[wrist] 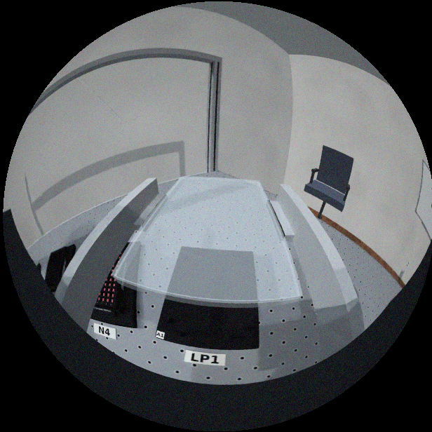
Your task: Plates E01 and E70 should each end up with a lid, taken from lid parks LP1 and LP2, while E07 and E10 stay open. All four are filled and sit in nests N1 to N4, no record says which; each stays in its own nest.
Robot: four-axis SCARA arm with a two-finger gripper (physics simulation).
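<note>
A clear, see-through lid (215,225) is held between the two fingers of my gripper (216,189), which is shut on its left and right edges. The lid hangs level above the lid park LP1 (210,327), a black base with a small A1 tag and the LP1 label in front of it. The base shows partly through the lid. At the left, behind the left finger, a plate with reddish wells (107,294) sits in the black nest N4 (127,312). Its plate label does not show. LP2 cannot be made out.
A further black object (60,265) stands at the far left, partly behind the left finger. The perforated table (285,345) extends around LP1. A blue chair (332,172) stands beyond the table's brown edge at the right, before the pale walls.
</note>
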